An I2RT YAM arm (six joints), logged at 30 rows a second.
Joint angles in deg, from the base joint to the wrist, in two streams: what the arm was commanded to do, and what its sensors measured. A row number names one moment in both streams.
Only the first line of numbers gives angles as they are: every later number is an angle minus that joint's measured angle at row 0.
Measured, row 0: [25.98 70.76 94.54 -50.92 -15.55 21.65]
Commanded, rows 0 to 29: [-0.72 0.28 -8.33 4.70 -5.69 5.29]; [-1.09 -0.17 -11.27 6.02 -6.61 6.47]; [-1.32 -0.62 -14.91 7.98 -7.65 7.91]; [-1.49 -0.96 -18.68 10.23 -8.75 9.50]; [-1.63 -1.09 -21.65 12.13 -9.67 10.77]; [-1.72 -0.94 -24.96 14.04 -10.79 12.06]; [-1.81 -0.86 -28.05 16.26 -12.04 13.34]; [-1.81 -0.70 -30.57 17.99 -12.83 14.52]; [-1.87 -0.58 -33.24 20.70 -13.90 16.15]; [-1.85 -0.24 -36.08 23.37 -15.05 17.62]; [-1.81 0.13 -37.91 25.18 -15.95 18.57]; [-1.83 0.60 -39.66 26.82 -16.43 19.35]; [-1.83 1.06 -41.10 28.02 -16.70 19.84]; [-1.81 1.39 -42.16 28.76 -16.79 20.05]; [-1.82 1.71 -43.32 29.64 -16.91 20.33]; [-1.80 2.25 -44.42 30.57 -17.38 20.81]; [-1.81 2.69 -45.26 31.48 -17.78 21.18]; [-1.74 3.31 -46.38 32.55 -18.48 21.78]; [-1.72 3.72 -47.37 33.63 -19.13 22.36]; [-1.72 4.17 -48.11 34.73 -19.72 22.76]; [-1.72 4.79 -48.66 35.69 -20.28 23.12]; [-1.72 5.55 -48.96 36.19 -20.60 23.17]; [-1.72 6.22 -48.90 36.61 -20.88 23.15]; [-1.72 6.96 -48.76 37.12 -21.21 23.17]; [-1.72 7.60 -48.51 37.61 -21.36 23.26]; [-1.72 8.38 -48.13 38.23 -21.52 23.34]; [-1.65 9.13 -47.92 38.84 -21.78 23.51]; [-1.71 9.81 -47.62 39.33 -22.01 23.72]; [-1.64 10.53 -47.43 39.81 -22.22 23.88]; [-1.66 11.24 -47.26 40.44 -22.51 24.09]
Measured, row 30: [-1.58 10.62 -49.35 35.87 -20.09 23.01]
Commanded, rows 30 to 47: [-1.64 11.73 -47.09 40.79 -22.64 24.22]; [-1.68 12.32 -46.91 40.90 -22.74 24.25]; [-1.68 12.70 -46.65 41.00 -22.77 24.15]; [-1.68 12.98 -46.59 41.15 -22.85 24.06]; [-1.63 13.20 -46.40 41.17 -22.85 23.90]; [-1.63 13.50 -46.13 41.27 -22.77 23.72]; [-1.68 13.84 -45.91 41.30 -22.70 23.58]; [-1.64 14.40 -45.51 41.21 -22.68 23.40]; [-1.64 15.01 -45.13 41.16 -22.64 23.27]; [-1.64 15.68 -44.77 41.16 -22.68 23.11]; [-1.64 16.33 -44.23 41.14 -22.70 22.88]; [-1.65 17.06 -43.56 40.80 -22.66 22.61]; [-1.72 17.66 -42.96 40.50 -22.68 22.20]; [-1.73 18.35 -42.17 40.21 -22.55 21.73]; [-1.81 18.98 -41.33 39.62 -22.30 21.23]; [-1.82 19.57 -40.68 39.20 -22.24 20.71]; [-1.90 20.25 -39.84 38.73 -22.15 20.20]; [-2.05 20.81 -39.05 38.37 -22.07 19.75]
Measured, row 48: [-1.62 20.53 -42.16 38.65 -21.14 22.71]
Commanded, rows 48 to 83: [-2.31 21.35 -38.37 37.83 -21.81 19.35]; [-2.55 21.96 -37.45 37.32 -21.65 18.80]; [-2.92 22.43 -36.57 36.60 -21.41 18.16]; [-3.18 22.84 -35.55 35.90 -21.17 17.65]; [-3.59 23.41 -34.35 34.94 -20.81 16.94]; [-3.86 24.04 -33.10 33.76 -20.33 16.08]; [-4.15 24.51 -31.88 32.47 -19.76 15.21]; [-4.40 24.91 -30.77 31.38 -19.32 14.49]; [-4.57 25.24 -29.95 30.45 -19.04 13.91]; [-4.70 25.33 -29.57 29.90 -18.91 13.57]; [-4.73 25.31 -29.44 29.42 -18.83 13.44]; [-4.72 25.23 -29.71 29.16 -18.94 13.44]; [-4.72 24.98 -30.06 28.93 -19.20 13.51]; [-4.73 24.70 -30.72 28.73 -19.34 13.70]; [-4.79 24.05 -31.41 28.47 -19.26 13.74]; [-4.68 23.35 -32.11 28.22 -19.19 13.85]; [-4.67 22.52 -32.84 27.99 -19.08 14.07]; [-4.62 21.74 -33.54 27.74 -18.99 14.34]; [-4.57 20.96 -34.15 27.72 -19.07 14.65]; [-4.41 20.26 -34.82 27.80 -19.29 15.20]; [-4.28 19.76 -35.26 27.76 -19.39 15.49]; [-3.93 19.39 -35.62 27.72 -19.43 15.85]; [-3.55 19.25 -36.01 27.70 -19.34 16.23]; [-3.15 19.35 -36.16 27.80 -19.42 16.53]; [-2.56 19.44 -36.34 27.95 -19.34 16.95]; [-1.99 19.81 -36.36 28.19 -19.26 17.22]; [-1.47 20.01 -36.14 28.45 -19.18 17.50]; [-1.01 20.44 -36.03 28.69 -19.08 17.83]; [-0.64 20.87 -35.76 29.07 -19.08 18.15]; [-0.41 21.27 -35.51 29.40 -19.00 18.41]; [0.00 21.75 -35.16 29.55 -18.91 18.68]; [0.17 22.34 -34.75 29.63 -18.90 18.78]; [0.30 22.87 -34.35 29.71 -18.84 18.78]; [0.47 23.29 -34.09 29.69 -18.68 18.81]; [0.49 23.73 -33.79 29.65 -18.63 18.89]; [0.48 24.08 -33.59 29.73 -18.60 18.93]
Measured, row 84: [0.46 23.61 -35.84 28.05 -18.93 18.23]
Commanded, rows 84 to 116: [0.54 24.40 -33.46 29.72 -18.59 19.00]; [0.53 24.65 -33.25 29.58 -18.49 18.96]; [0.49 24.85 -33.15 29.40 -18.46 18.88]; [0.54 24.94 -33.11 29.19 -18.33 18.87]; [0.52 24.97 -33.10 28.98 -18.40 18.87]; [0.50 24.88 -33.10 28.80 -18.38 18.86]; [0.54 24.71 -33.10 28.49 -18.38 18.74]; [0.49 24.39 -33.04 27.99 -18.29 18.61]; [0.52 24.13 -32.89 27.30 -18.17 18.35]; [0.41 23.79 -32.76 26.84 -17.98 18.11]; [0.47 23.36 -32.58 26.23 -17.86 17.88]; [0.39 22.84 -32.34 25.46 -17.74 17.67]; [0.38 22.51 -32.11 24.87 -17.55 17.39]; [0.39 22.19 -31.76 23.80 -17.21 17.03]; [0.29 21.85 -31.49 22.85 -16.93 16.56]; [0.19 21.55 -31.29 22.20 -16.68 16.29]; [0.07 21.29 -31.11 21.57 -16.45 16.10]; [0.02 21.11 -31.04 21.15 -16.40 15.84]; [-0.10 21.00 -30.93 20.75 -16.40 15.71]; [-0.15 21.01 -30.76 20.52 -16.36 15.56]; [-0.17 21.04 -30.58 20.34 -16.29 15.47]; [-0.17 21.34 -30.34 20.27 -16.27 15.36]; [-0.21 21.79 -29.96 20.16 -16.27 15.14]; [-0.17 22.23 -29.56 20.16 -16.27 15.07]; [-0.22 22.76 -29.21 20.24 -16.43 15.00]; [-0.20 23.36 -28.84 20.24 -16.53 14.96]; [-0.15 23.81 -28.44 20.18 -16.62 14.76]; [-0.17 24.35 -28.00 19.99 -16.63 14.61]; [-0.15 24.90 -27.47 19.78 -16.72 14.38]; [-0.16 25.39 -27.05 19.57 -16.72 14.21]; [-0.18 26.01 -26.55 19.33 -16.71 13.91]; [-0.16 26.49 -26.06 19.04 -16.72 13.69]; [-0.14 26.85 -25.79 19.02 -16.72 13.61]
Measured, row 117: [0.04 26.08 -27.91 19.96 -16.61 15.41]
